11 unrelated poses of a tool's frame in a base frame.
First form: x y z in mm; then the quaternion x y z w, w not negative.
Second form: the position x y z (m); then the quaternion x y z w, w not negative. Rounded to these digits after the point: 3 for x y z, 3 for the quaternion.
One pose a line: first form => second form
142 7 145 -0.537 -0.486 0.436 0.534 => 0.142 0.007 0.145 -0.537 -0.486 0.436 0.534
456 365 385 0.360 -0.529 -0.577 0.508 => 0.456 0.365 0.385 0.360 -0.529 -0.577 0.508
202 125 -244 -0.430 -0.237 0.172 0.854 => 0.202 0.125 -0.244 -0.430 -0.237 0.172 0.854
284 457 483 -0.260 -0.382 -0.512 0.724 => 0.284 0.457 0.483 -0.260 -0.382 -0.512 0.724
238 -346 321 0.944 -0.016 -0.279 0.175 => 0.238 -0.346 0.321 0.944 -0.016 -0.279 0.175
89 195 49 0.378 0.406 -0.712 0.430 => 0.089 0.195 0.049 0.378 0.406 -0.712 0.430
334 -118 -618 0.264 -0.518 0.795 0.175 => 0.334 -0.118 -0.618 0.264 -0.518 0.795 0.175
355 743 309 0.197 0.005 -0.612 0.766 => 0.355 0.743 0.309 0.197 0.005 -0.612 0.766
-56 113 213 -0.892 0.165 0.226 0.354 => -0.056 0.113 0.213 -0.892 0.165 0.226 0.354
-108 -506 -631 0.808 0.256 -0.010 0.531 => -0.108 -0.506 -0.631 0.808 0.256 -0.010 0.531
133 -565 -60 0.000 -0.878 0.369 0.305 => 0.133 -0.565 -0.060 0.000 -0.878 0.369 0.305
